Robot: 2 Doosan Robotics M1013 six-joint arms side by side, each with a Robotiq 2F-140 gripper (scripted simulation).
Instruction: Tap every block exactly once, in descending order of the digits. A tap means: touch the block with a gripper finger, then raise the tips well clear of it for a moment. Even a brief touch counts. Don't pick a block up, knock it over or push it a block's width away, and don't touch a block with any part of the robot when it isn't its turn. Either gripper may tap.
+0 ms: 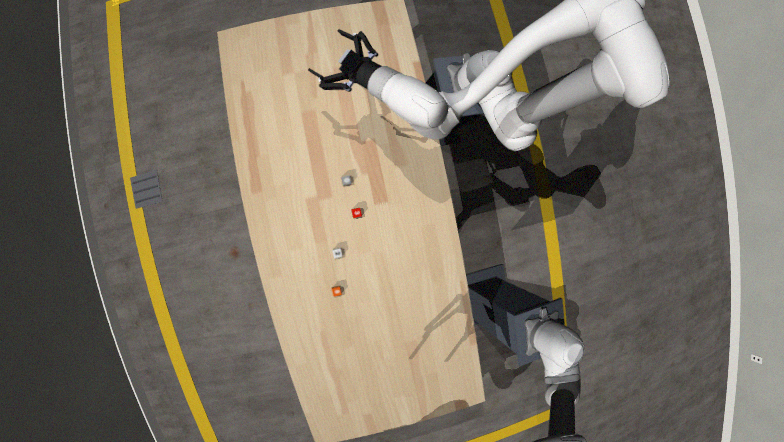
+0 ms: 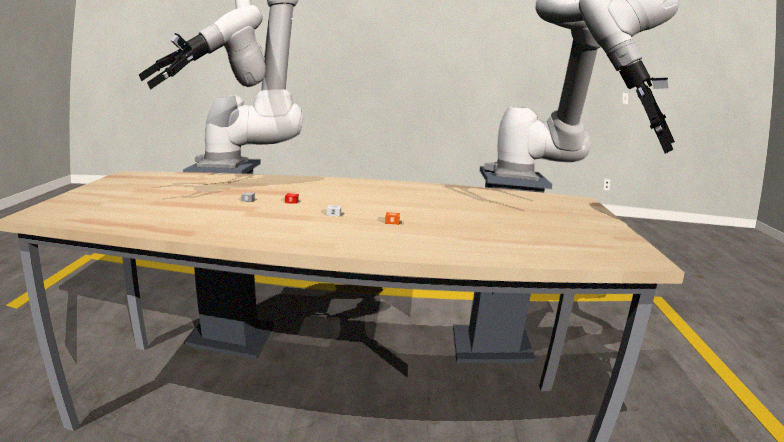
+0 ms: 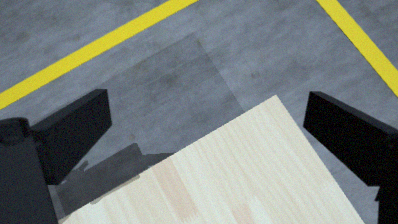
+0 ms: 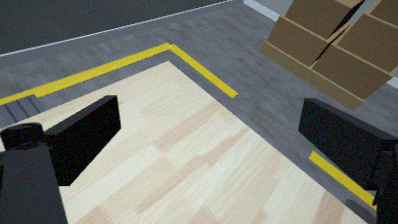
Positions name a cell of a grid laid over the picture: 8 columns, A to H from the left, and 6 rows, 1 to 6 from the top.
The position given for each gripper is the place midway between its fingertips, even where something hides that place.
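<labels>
The left gripper is out of frame in image 1, and it is out of frame in image 4 as well; the right gripper is out of frame in image 3. The left gripper does appear in image 2 (G3) and in image 3 (E3), while the right gripper can be seen in image 1 (D1), image 2 (B2) and image 4 (E4).
</labels>
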